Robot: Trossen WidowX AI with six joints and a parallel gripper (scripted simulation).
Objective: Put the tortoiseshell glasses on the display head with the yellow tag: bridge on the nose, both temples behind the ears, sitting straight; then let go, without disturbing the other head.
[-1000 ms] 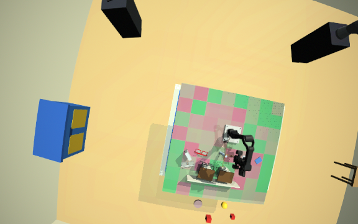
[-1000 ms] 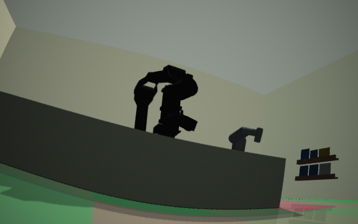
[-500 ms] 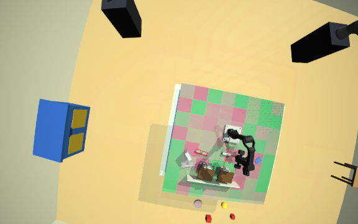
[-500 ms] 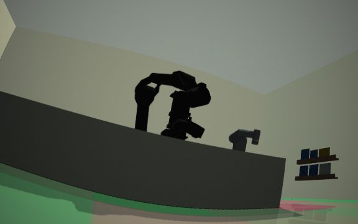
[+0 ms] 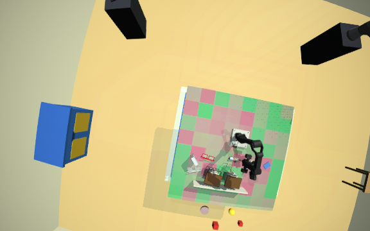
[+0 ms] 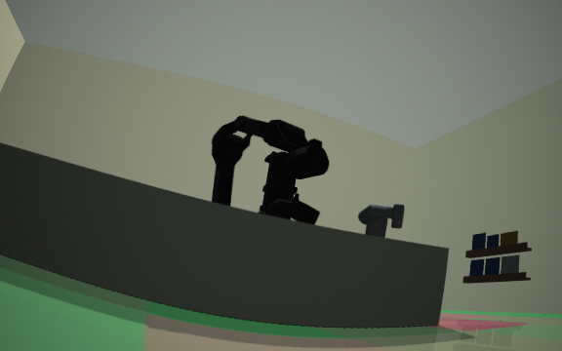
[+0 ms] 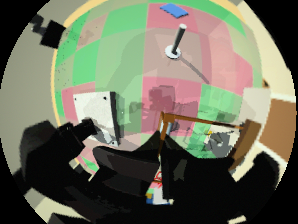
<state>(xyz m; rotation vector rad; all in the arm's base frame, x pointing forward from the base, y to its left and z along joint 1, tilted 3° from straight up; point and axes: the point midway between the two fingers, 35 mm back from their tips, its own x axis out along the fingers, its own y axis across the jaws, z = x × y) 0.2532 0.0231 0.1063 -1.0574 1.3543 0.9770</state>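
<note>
Now: gripper tip 21 cm short of the display head, 9 cm to the left of it and 4 cm above it. Also, from my gripper tip: blue block (35 cm to the left, 11 cm ahead, 9 cm below); white base (31 cm ahead, 23 cm to the right, 4 cm below).
</note>
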